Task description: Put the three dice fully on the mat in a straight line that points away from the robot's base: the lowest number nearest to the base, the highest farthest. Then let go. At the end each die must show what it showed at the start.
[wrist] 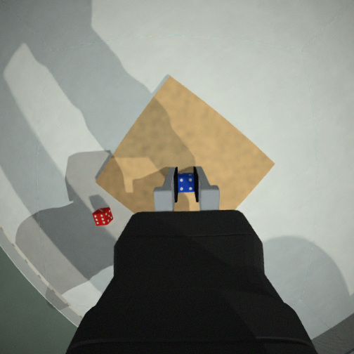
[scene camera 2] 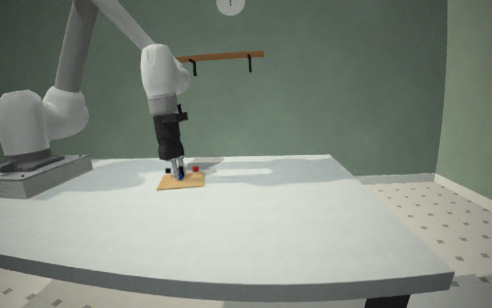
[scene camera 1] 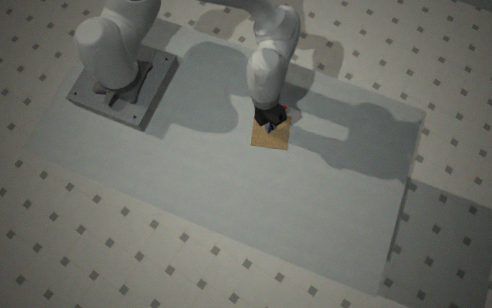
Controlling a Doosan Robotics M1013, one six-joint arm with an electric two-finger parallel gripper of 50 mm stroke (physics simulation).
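Places are measured from the arm's base along level axes (x ahead, y left, z up), in centimetres.
Where they show: gripper, fingertip midpoint: (scene camera 2: pixel 180 177) (scene camera 1: pixel 269 129); arm's base at its link origin: (scene camera 2: pixel 31 165) (scene camera 1: pixel 123 78).
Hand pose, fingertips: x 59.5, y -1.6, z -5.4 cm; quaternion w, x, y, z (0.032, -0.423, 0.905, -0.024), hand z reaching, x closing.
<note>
Each offset is from my fingertips to the top centre of the thing. Level surfaces: height alone.
My gripper (scene camera 1: pixel 269 129) (scene camera 2: pixel 179 175) (wrist: pixel 185 177) is shut on a blue die {dz +1.1, dx -0.3, dy +0.3 cm} (scene camera 1: pixel 270 128) (scene camera 2: pixel 180 177) (wrist: pixel 186 183), whose face toward the wrist camera shows four pips. It holds the die over the tan mat {dz -0.8, dx +0.5, dy +0.2 cm} (scene camera 1: pixel 277 142) (scene camera 2: pixel 192 183) (wrist: pixel 225 145); whether the die touches the mat I cannot tell. A red die {dz +0.5, dx +2.8, dy +10.4 cm} (scene camera 1: pixel 284 107) (scene camera 2: pixel 195 168) (wrist: pixel 102 217) lies on the table just off the mat; its upper face is hard to read. A black die {dz +0.5, dx -7.0, dy +9.1 cm} (scene camera 2: pixel 168 170) lies behind the mat in scene camera 2, on the side toward the base. It does not show in the wrist view.
The robot's base plate (scene camera 1: pixel 162 75) (scene camera 2: pixel 60 172) stands on the pale table {dz -1.1 cm} (scene camera 1: pixel 200 180) (scene camera 2: pixel 240 225) (wrist: pixel 300 90), to the left in both scene views. The arm and gripper cast shadows across the table and part of the mat.
</note>
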